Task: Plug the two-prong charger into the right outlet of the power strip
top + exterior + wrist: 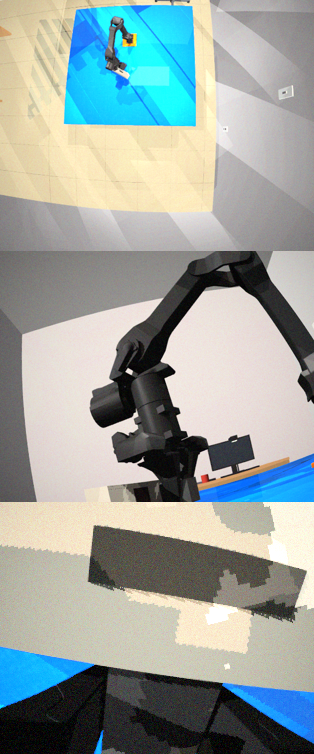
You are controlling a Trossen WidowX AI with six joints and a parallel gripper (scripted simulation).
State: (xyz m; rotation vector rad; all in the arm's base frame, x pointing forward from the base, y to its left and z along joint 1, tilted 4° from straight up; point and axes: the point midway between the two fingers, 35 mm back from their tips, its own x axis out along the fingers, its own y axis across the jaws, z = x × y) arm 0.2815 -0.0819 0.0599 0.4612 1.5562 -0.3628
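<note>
My gripper tip is now 20 mm short of the dark charger, 10 mm to the left of it and 10 mm below it.
</note>
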